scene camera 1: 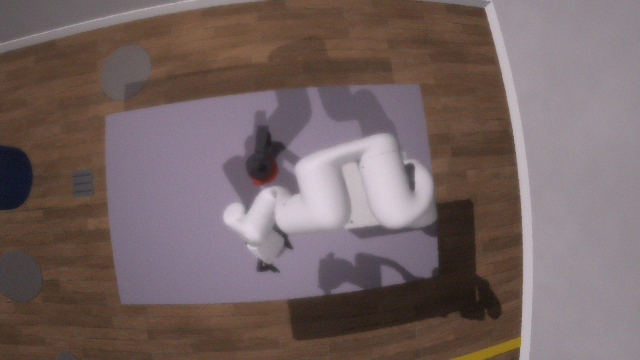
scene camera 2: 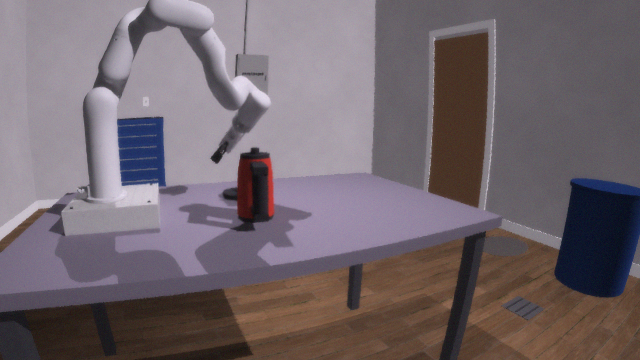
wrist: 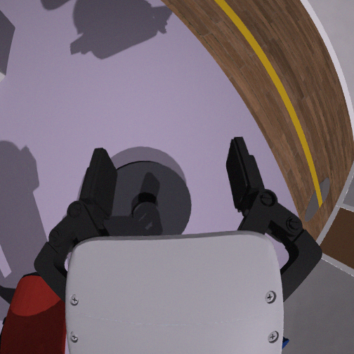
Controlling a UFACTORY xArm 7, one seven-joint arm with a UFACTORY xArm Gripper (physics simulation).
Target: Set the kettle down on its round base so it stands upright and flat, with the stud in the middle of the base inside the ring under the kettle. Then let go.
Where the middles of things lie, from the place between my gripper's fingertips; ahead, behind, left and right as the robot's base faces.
Labels:
Right now the dark round base (wrist: 150,198) is 13 cm below my hand, 8 cm ahead of it and 5 cm to the right of it.

